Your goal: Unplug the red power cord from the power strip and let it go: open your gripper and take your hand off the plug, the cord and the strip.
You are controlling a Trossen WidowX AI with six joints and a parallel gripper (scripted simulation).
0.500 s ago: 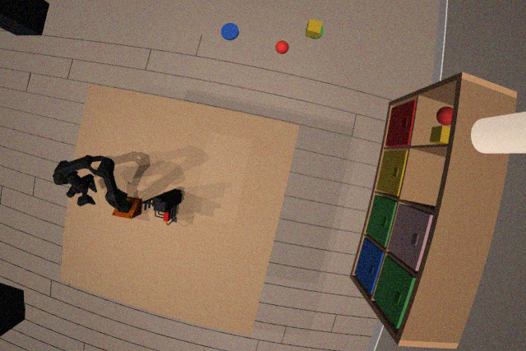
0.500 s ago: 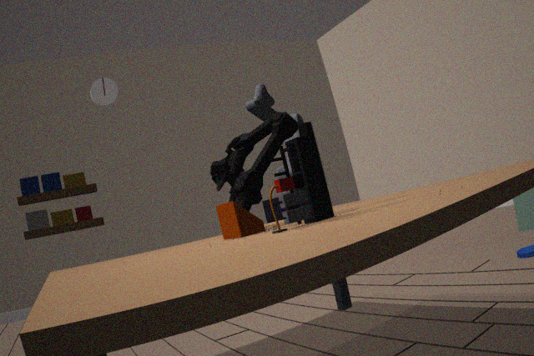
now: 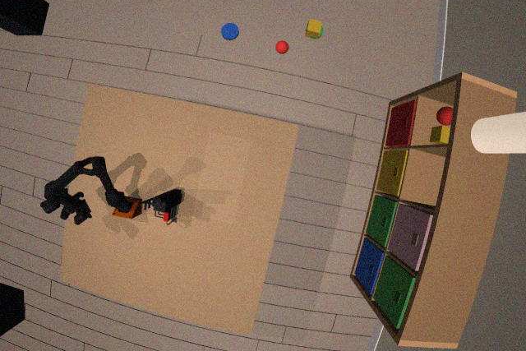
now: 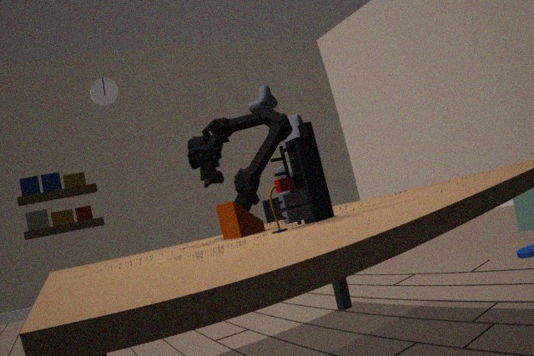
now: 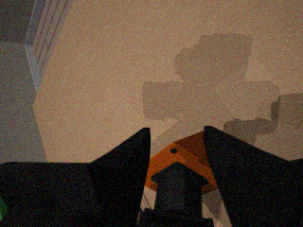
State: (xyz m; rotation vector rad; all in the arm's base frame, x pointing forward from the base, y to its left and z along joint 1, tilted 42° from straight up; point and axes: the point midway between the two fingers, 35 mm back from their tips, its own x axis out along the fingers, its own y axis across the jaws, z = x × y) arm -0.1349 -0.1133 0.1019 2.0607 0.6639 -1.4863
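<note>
Now: the red plug 39 cm ahead of my gripper tip, 6 cm to the left of it and 7 cm below it. Also, from my gripper tip: black panel 40 cm ahead, 13 cm to the left, 8 cm below.
</note>
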